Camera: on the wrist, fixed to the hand. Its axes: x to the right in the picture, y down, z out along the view.
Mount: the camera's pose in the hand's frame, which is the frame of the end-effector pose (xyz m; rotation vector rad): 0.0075 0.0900 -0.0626 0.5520 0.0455 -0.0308
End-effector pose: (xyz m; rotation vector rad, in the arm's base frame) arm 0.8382 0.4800 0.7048 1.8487 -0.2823 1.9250
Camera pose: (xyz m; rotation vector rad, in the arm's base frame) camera 0.7416 0.4305 0.7218 2.1123 0.3265 2.1686
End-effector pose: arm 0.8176 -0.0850 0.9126 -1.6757 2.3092 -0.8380
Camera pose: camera 0.7131 -0.0515 0.9182 -1.4517 1.8361 -1.3743
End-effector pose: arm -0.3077 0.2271 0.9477 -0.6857 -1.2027 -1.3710
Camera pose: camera -0.2089 0.1805 0.9593 -0.2437 -1.4738 -1.0011
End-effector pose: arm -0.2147 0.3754 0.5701 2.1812 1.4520 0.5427
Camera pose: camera -0.1796 0.3620 0.6734 -2.5499 -1.8149 -0.1889
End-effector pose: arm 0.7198 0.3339 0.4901 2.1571 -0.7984 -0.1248
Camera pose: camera 0.7021 0.3290 0.5984 2.6774 -0.8431 0.1473
